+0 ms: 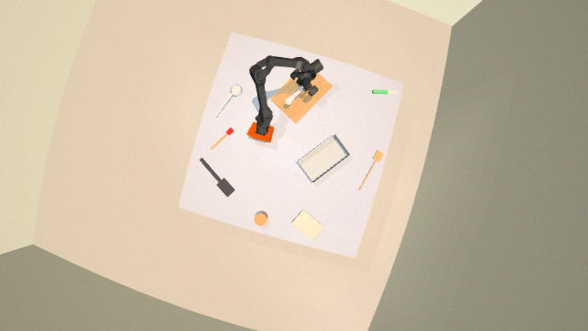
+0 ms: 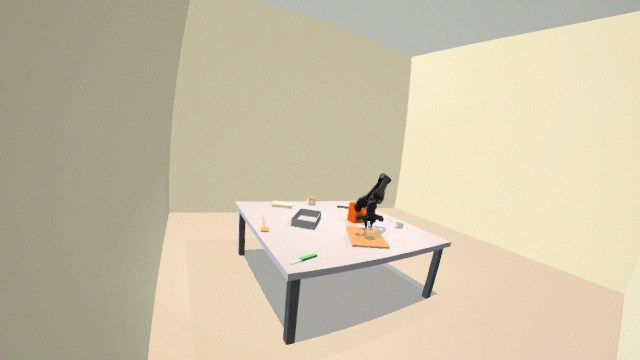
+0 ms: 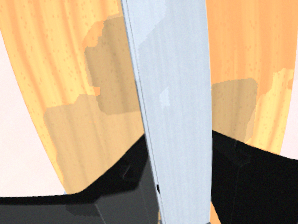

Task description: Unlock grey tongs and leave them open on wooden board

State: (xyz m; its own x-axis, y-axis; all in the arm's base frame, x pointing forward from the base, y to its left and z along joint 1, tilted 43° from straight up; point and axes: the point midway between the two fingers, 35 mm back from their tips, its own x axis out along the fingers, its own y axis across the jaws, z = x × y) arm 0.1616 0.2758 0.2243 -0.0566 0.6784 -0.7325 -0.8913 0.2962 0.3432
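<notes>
Now: gripper tip 1 cm past the wooden board, 1 cm to the left of it and 5 cm above it. From my gripper tip the other things lie so: roasting tin: 26 cm ahead, 39 cm to the right, 3 cm below; then red-tipped spatula: 42 cm behind, 44 cm to the right, 6 cm below; then dark turner: 38 cm behind, 73 cm to the right, 6 cm below.
</notes>
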